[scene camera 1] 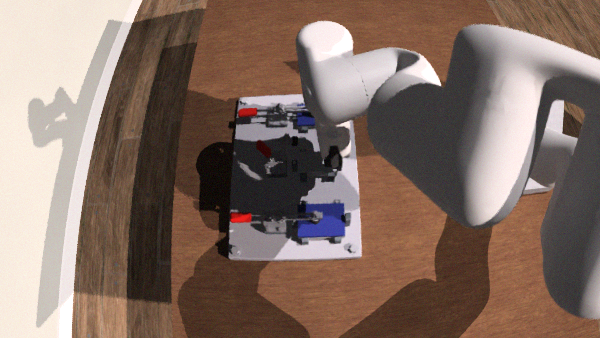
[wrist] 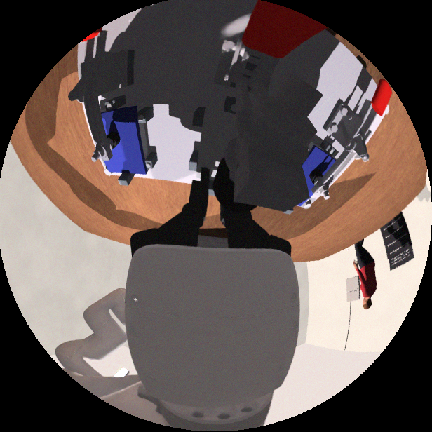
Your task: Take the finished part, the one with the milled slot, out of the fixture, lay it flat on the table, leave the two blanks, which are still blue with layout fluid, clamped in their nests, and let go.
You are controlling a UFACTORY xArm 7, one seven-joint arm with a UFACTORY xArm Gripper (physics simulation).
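Frame: origin at the arm's base, x right, y back, z down, level; millimetres.
Where they show: gripper, fingertip midpoint: (scene camera 1: 332,159).
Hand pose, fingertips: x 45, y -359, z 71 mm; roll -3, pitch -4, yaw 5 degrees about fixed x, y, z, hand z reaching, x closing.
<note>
Each offset is from my fingertips to the top centre of the thing. "pt": to the spot under its first point. Level surfaces: height alone.
My gripper (scene camera 1: 334,165) (wrist: 214,179) is low over the middle nest, its black fingers close together and shut on the finished part (wrist: 215,145). The part is in deep shade, so its slot, its edges and the exact contact are hard to see. One blue blank @(dx -105, dy -39, dz +10 mm) (scene camera 1: 325,220) (wrist: 124,145) is clamped in the nest on the left of the wrist view. The other blue blank @(dx +112, dy -3, dz +15 mm) (scene camera 1: 305,121) (wrist: 316,167) sits under its clamp on the right, partly hidden by the arm in the scene view.
The pale fixture plate @(pt dx -54, dy +23, dz +31 mm) (scene camera 1: 350,192) (wrist: 172,135) lies on the brown table @(dz +46 mm) (scene camera 1: 400,250). The middle clamp's red handle @(pt dx +12, dy -116, dz -55 mm) (scene camera 1: 263,148) (wrist: 280,25) is tilted differently from the outer red handles @(dx +132, dy -141, dz -6 mm) (scene camera 1: 247,112) @(dx -86, dy -172, dz -11 mm) (scene camera 1: 241,217). A large dark shape (wrist: 275,175), perhaps a clamp arm, stands right of the fingers in the wrist view.
</note>
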